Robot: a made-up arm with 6 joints. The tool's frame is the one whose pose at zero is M. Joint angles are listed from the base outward.
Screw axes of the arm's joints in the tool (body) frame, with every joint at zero. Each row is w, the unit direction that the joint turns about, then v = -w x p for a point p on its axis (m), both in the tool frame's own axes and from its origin. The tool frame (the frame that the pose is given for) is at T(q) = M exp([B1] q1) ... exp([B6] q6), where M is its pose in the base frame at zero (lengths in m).
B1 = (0, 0, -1, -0.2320, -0.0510, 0.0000)
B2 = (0, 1, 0, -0.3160, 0.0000, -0.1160)
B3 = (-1, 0, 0, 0.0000, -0.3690, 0.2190)
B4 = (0, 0, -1, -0.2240, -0.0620, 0.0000)
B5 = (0, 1, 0, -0.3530, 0.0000, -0.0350)
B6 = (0, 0, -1, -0.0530, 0.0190, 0.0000)
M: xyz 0.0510 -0.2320 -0.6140 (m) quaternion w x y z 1 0 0 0
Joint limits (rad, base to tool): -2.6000..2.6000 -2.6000..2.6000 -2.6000..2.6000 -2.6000..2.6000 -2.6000..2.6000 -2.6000..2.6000
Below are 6 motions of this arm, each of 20 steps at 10 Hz.
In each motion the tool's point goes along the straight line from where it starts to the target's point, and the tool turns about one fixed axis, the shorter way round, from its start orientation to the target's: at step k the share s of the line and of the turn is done. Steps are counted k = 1, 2, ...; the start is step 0. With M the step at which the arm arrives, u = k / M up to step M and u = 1 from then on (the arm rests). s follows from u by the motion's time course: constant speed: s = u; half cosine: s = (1 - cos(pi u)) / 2; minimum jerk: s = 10 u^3 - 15 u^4 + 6 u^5.
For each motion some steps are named. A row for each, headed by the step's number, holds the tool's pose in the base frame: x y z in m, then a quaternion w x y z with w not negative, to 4 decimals.
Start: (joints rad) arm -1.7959 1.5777 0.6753 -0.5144 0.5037 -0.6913
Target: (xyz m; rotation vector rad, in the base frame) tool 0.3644 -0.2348 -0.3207 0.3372 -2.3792 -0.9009
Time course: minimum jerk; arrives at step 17
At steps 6, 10, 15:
6: 0.4220 -0.0973 -0.3753 0.2464 0.4705 -0.7098 -0.4627
10: 0.3900 -0.1737 -0.3450 0.2728 0.2854 -0.8265 -0.4012
15: 0.3654 -0.2324 -0.3217 0.2834 0.1325 -0.8871 -0.3394

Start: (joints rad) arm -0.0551 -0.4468 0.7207 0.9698 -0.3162 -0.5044
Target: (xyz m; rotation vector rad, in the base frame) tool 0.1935 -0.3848 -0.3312 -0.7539 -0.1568 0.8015
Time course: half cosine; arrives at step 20
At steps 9, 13, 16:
9: 0.0490 -0.4226 -0.3217 0.8782 -0.3939 -0.2703 0.0237
13: 0.1253 -0.4026 -0.3267 0.8817 -0.3830 -0.1706 0.2164
16: 0.1696 -0.3910 -0.3296 0.8645 -0.3682 -0.1086 0.3244

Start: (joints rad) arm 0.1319 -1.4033 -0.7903 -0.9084 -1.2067 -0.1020
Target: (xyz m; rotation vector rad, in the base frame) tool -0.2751 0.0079 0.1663 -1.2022 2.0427 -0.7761
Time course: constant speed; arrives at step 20
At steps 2, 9, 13, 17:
2: -0.0783 0.1643 0.1708 0.0226 0.2325 -0.8739 0.4262
9: -0.1548 0.1035 0.1691 0.1131 -0.3278 0.8558 -0.3839
13: -0.1986 0.0687 0.1681 0.1895 -0.3781 0.8339 -0.3545
17: -0.2423 0.0340 0.1671 0.2639 -0.4247 0.8040 -0.3217

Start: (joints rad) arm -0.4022 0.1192 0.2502 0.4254 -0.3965 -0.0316
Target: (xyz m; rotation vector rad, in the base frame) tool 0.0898 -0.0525 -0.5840 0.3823 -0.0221 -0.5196
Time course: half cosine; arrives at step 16
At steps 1, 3, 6, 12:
1: 0.1900 -0.3142 -0.5088 0.9722 -0.1358 -0.1874 0.0356
3: 0.1825 -0.2945 -0.5145 0.9781 -0.1116 -0.1751 0.0131
6: 0.1598 -0.2352 -0.5315 0.9884 -0.0380 -0.1368 -0.0544
12: 0.1046 -0.0912 -0.5729 0.9658 0.1409 -0.0381 -0.2144

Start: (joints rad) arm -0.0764 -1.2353 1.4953 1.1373 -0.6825 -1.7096
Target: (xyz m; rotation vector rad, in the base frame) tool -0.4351 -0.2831 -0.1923 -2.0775 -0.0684 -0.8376
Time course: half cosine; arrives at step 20
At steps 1, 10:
1: -0.4218 -0.2947 -0.1360 0.4523 -0.8256 -0.1663 -0.2935
10: -0.4284 -0.2890 -0.1640 0.4450 -0.8323 -0.0976 -0.3157

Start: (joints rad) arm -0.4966 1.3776 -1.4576 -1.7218 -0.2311 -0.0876
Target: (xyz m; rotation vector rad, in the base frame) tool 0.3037 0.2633 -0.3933 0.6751 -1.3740 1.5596
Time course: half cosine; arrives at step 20
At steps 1, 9, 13, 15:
1: -0.0127 0.3962 -0.5098 0.6308 0.7250 -0.0172 0.2760
9: 0.1196 0.3406 -0.4611 0.6093 0.5829 -0.2683 0.4659
13: 0.2168 0.2998 -0.4253 0.5465 0.4327 -0.4338 0.5709
15: 0.2571 0.2829 -0.4105 0.5097 0.3616 -0.4947 0.6039

